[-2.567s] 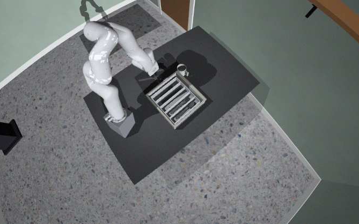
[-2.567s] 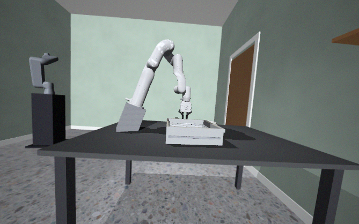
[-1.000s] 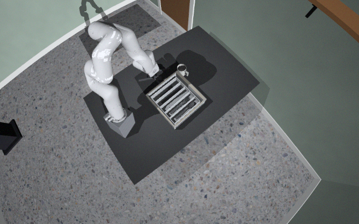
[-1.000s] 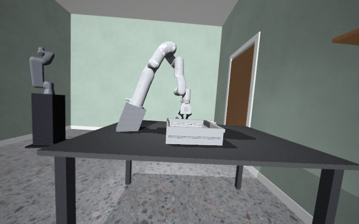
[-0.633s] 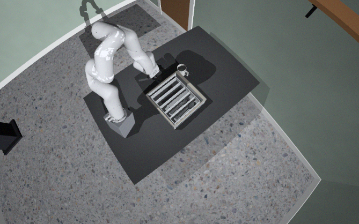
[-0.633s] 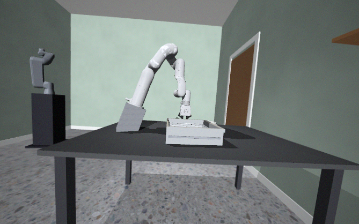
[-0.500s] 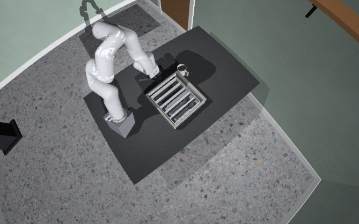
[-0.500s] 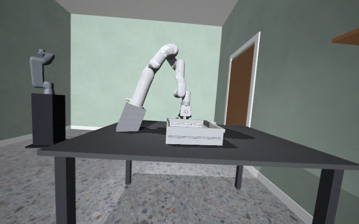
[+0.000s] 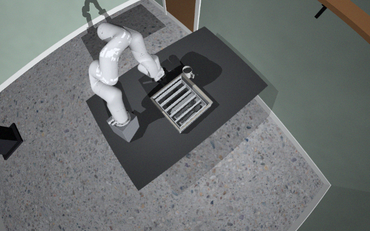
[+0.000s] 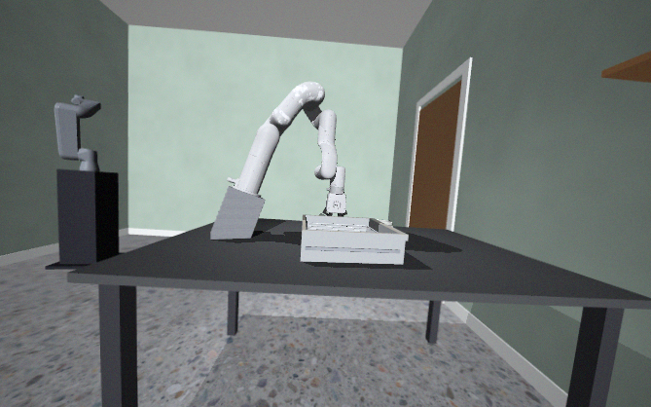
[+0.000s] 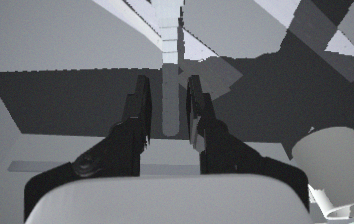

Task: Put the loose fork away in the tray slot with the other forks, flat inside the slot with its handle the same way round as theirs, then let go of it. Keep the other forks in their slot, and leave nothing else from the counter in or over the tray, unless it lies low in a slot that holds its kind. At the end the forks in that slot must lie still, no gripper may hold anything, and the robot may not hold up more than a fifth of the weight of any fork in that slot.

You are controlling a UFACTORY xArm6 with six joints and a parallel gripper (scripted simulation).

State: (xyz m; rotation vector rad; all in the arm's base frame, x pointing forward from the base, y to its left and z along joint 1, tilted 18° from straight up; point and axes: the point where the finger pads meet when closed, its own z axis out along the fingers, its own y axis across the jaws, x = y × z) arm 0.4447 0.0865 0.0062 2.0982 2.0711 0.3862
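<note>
My gripper is now 280 mm to the left of the tray and 30 mm past it. The rest, counted from my hand: white mug: 210 mm ahead, 130 mm to the right, 10 mm below.
</note>
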